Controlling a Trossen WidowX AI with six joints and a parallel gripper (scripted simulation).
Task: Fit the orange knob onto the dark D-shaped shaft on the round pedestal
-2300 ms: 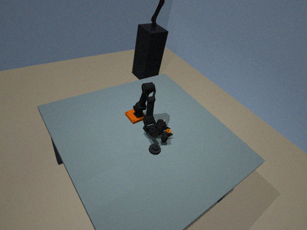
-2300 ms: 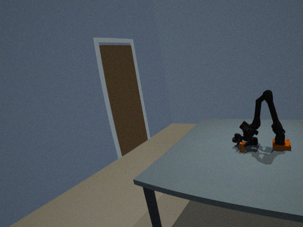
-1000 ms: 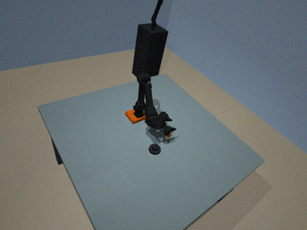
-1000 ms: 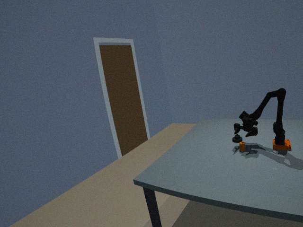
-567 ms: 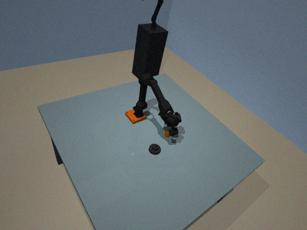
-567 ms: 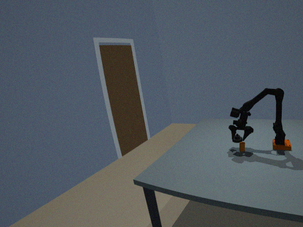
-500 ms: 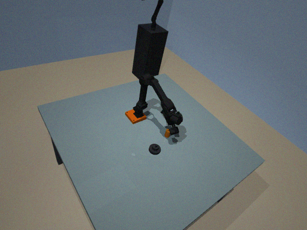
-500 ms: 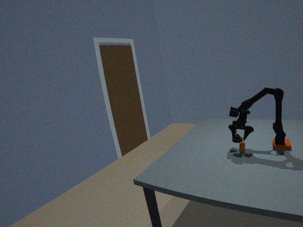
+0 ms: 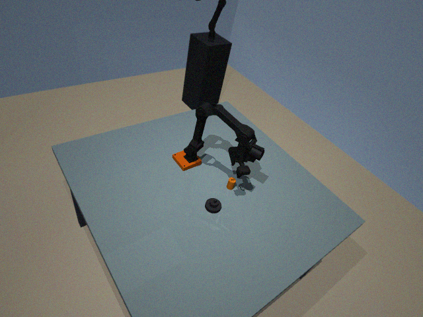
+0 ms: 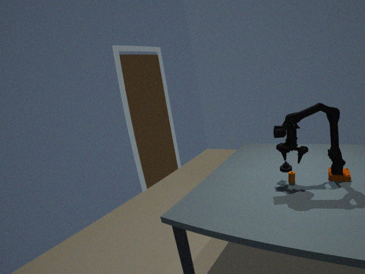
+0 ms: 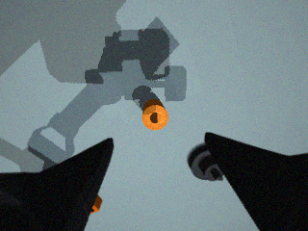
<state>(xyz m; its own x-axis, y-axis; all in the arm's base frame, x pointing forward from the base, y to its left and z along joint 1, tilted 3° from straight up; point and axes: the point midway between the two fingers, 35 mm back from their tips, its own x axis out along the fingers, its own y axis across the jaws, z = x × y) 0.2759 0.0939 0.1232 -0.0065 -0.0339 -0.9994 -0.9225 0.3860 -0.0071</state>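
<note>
My gripper tip is now 100 mm above the orange knob. The rest, counted from my gripper tip: dark round pedestal (170 mm to the right, 100 mm below, 60 mm ahead).
</note>
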